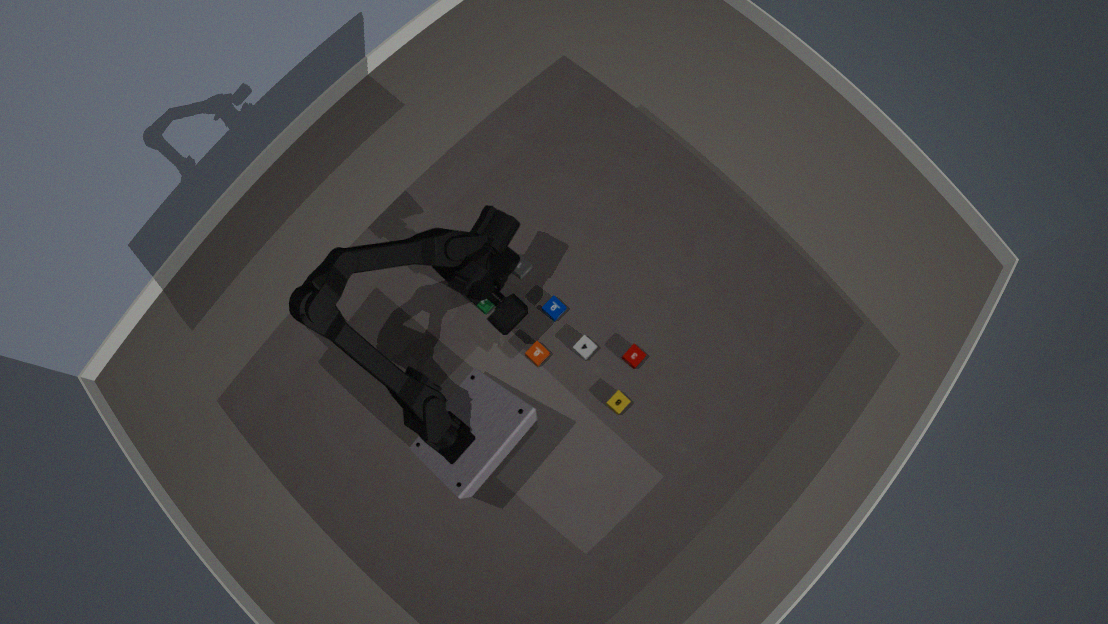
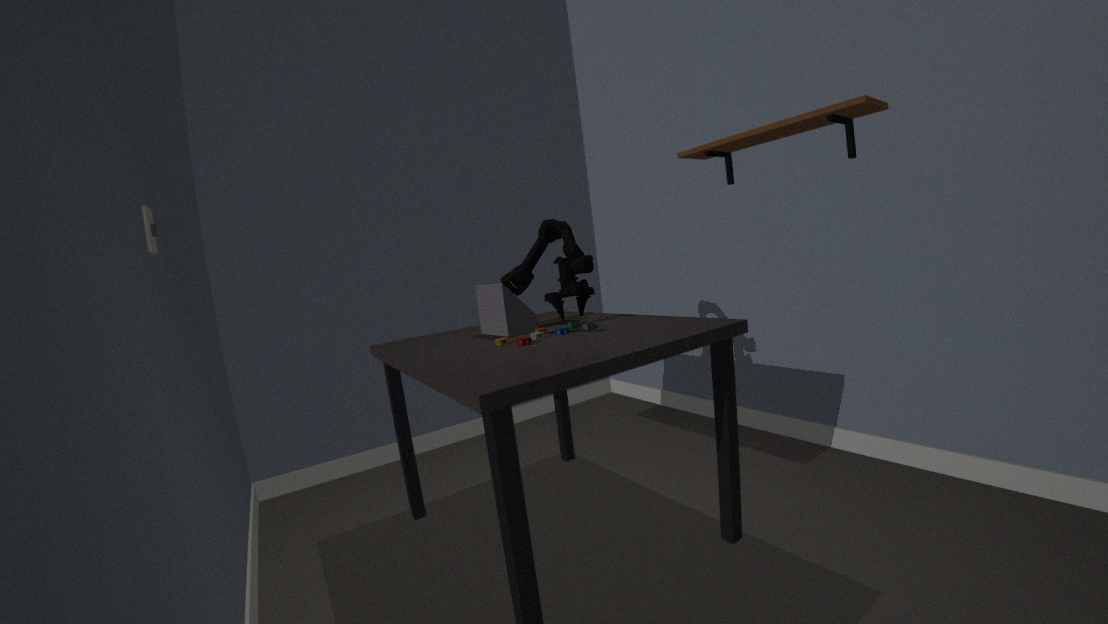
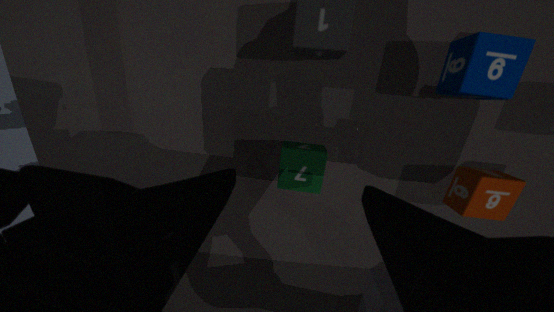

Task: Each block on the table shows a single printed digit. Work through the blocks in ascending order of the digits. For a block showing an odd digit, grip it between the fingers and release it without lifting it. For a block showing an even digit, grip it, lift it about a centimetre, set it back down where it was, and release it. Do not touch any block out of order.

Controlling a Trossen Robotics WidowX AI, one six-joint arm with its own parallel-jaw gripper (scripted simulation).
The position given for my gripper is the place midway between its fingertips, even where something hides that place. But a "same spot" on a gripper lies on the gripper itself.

my gripper: image 1 482, 298; image 2; image 3
same spot on my gripper: (image 2: 581, 300) = (image 3: 163, 230)
